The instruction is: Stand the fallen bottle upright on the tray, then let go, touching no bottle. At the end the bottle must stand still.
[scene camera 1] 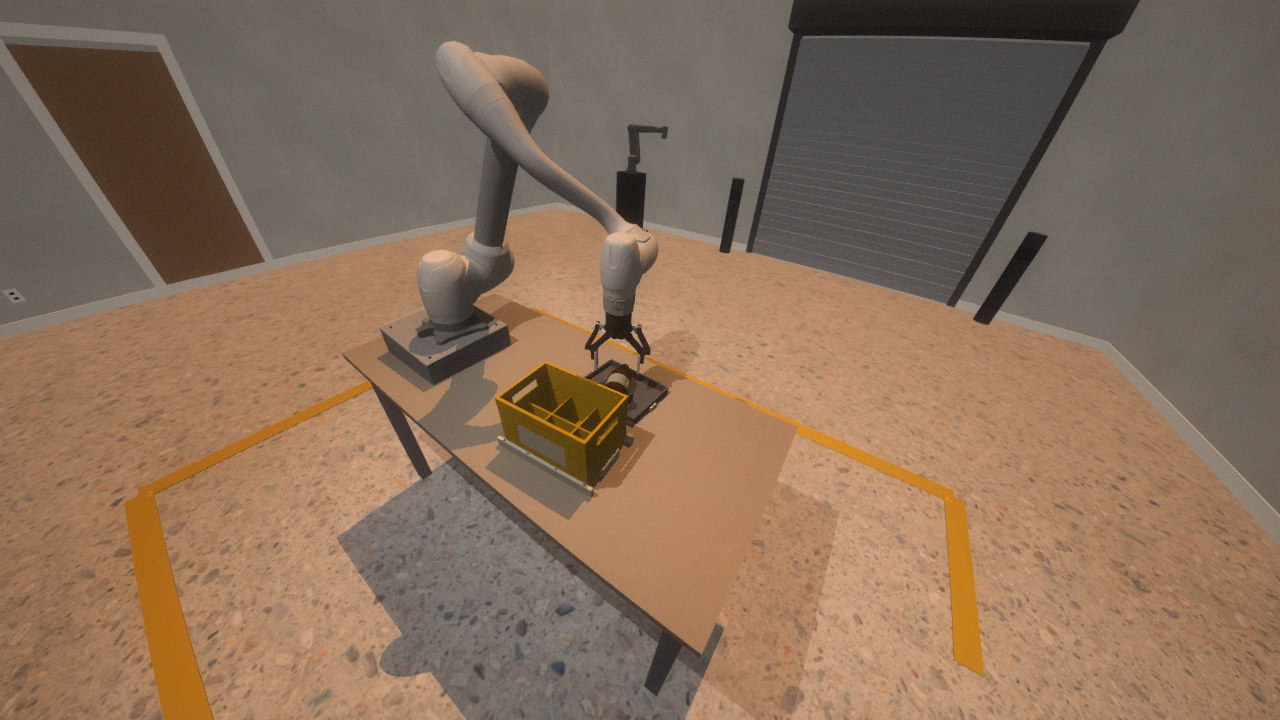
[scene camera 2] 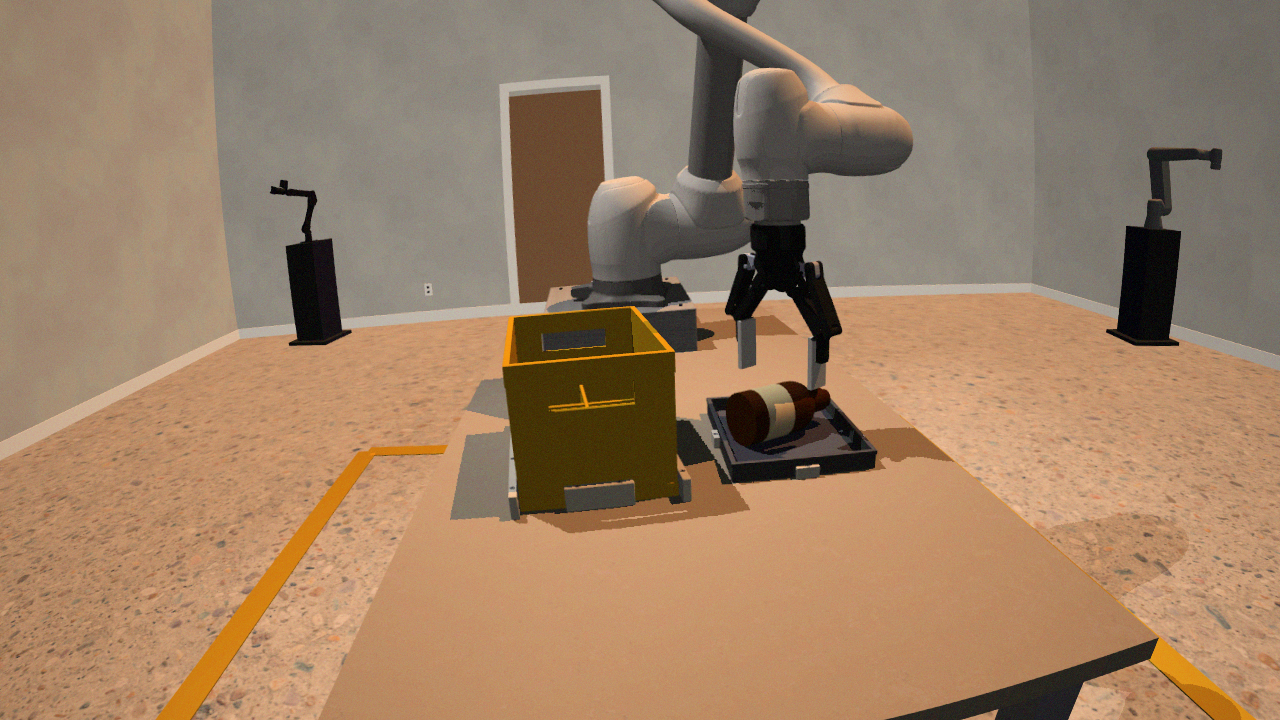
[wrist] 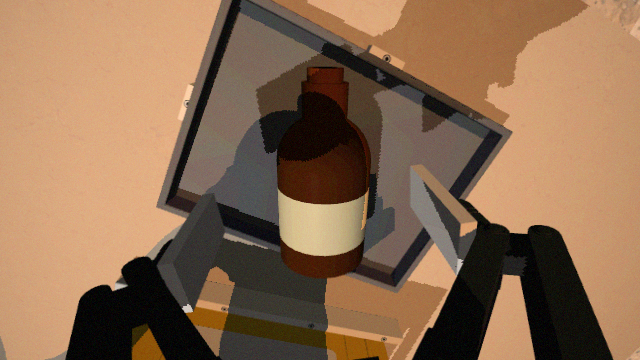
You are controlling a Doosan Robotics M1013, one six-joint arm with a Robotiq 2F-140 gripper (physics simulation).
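Places are measured from the arm's base along level axes (x ahead, y left, z up), in millimetres.
Pixels of known places: gripper, fingertip midpoint: (scene camera 1: 617,369) (scene camera 2: 780,376) (wrist: 314,199); arm's base at its link origin: (scene camera 1: 455,325) (scene camera 2: 628,298).
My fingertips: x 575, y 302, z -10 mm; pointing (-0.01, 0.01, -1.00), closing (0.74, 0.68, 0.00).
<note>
Ahead of a thing's pixels: the offset from my fingertips to its middle. Level surfaces: height alone.
The brown bottle {45 mm down, 5 mm ahead, 8 mm left} (scene camera 1: 618,380) (scene camera 2: 775,413) (wrist: 322,222) with a cream label lies on its side on the dark tray {74 mm down, 16 mm ahead, 7 mm left} (scene camera 1: 640,394) (scene camera 2: 769,470) (wrist: 220,125). Its neck points away from the crate. In the wrist view its base end overlaps the tray wall nearest the crate; whether it touches that wall I cannot tell. My gripper (scene camera 1: 618,363) (scene camera 2: 780,374) (wrist: 314,199) is open and empty, pointing down above the bottle. In the wrist view the fingers stand left and right of the bottle, apart from it. In scene camera 2 the right finger hangs just above the neck end.
A yellow crate {1 mm up, 88 mm ahead, 259 mm right} (scene camera 1: 605,452) (scene camera 2: 590,447) (wrist: 210,321) with inner dividers stands close beside the tray, its rim higher than the tray walls. Pale brackets sit at the crate's foot and at the tray's sides. Both stand on the brown table {87 mm down} (scene camera 1: 698,483) (scene camera 2: 716,591).
</note>
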